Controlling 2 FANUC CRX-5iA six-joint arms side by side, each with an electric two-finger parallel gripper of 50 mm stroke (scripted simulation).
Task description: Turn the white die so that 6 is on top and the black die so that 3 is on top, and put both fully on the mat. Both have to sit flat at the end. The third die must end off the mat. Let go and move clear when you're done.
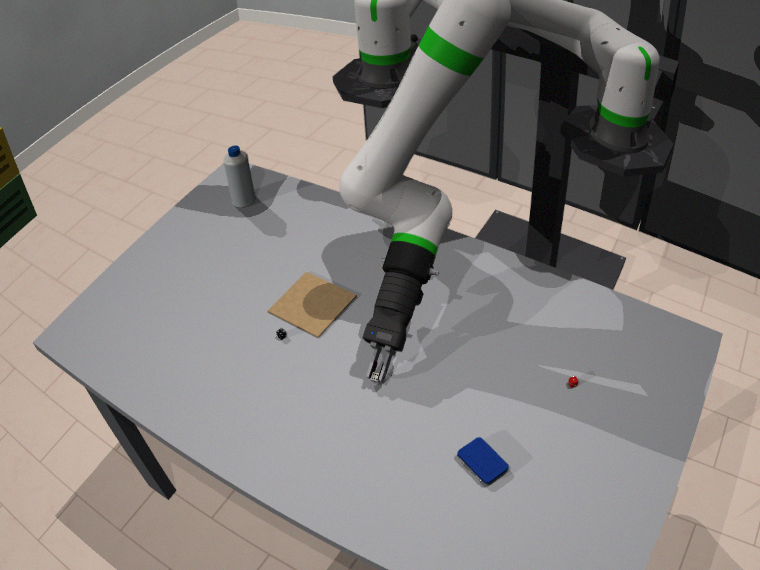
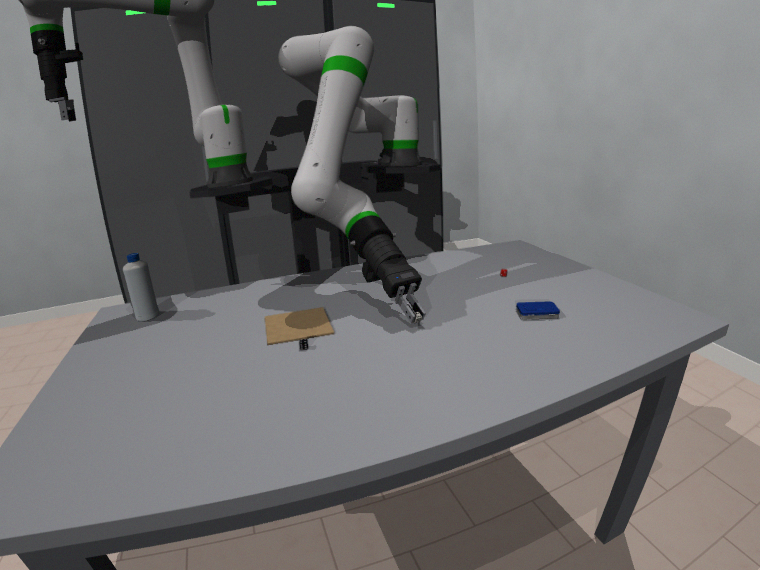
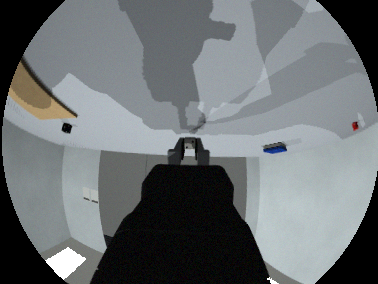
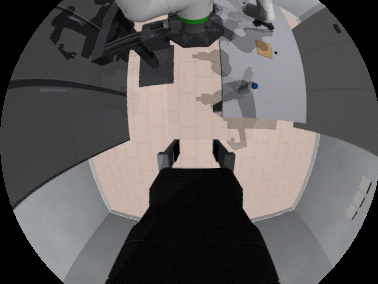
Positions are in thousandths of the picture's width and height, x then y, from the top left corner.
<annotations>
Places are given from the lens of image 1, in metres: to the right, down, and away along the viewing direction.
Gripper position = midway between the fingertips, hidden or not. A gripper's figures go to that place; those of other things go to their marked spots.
left gripper (image 1: 493, 666): -0.01, 0.18, 1.34
tan mat (image 1: 411, 534): -0.14, 0.04, 1.52
blue-topped box (image 1: 628, 801): 0.18, 0.31, 1.21
grey bottle (image 1: 311, 287): -0.36, -0.30, 1.68
The marked spots on the blue-topped box and the grey bottle are 0.94 m apart.
</annotations>
